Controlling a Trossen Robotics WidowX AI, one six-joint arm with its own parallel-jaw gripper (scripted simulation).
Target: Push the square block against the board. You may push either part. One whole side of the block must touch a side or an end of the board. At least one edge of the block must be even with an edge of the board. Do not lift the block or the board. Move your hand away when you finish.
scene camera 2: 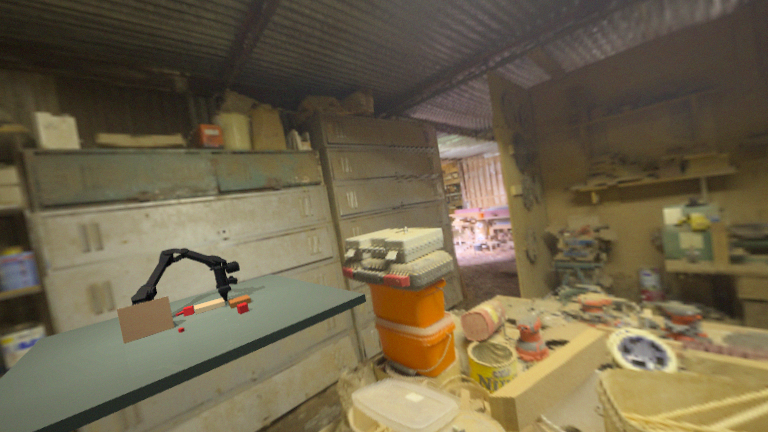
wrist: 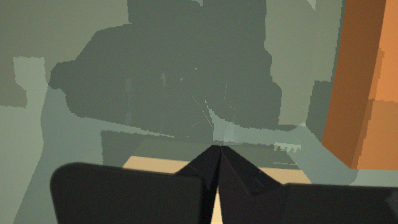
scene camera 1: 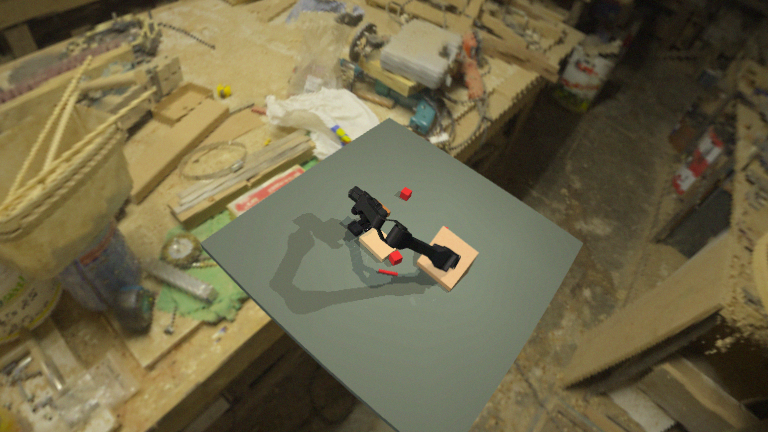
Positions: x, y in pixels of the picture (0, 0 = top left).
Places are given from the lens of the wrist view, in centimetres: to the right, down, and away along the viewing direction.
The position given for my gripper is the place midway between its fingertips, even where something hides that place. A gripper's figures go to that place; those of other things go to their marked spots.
my gripper [wrist: 218, 154]: 1, 2, 11
square block [wrist: 353, 132]: 7, 1, 9
